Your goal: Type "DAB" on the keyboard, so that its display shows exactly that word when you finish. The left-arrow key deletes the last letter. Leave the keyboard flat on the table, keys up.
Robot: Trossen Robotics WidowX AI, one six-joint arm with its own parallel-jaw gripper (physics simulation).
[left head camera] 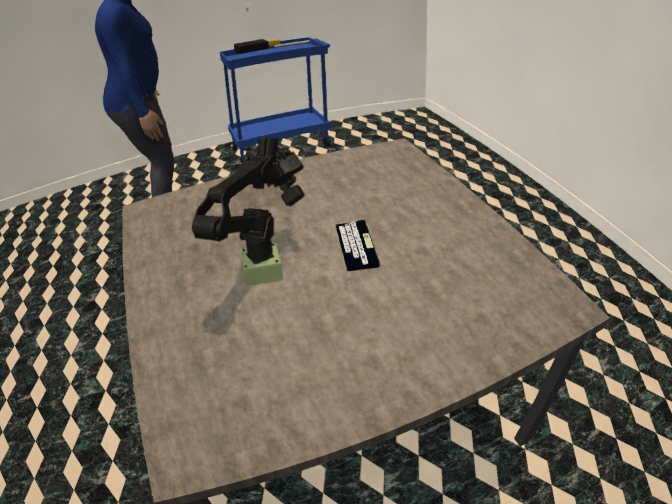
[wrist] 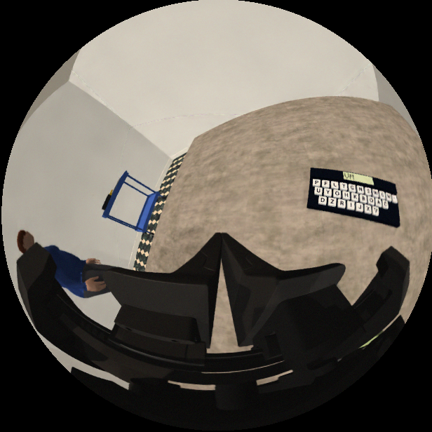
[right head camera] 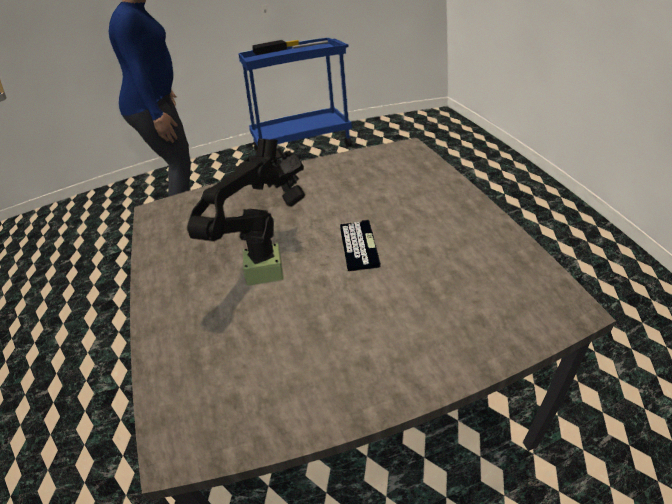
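The keyboard (left head camera: 356, 245) (right head camera: 359, 245) (wrist: 353, 198) is dark with white keys and lies flat on the table, keys up. Its pale display (left head camera: 368, 240) (right head camera: 370, 240) (wrist: 358, 178) appears to read "VM" in the wrist view. There, D is at the left of the lowest key row, A and B are in the middle row, and the left-arrow key is partly seen at the right end of the top row. My gripper (left head camera: 293, 195) (right head camera: 293, 196) (wrist: 220, 237) is shut and empty, raised above the table, apart from the keyboard and up-left of it in the head views.
The arm's green base block (left head camera: 263, 271) (right head camera: 263, 271) stands on the table (left head camera: 347, 347) (right head camera: 347, 347), left of the keyboard in the head views. A person in blue (left head camera: 127, 59) (right head camera: 142, 59) (wrist: 67, 270) and a blue cart (left head camera: 276, 55) (right head camera: 295, 55) are beyond the table's far edge.
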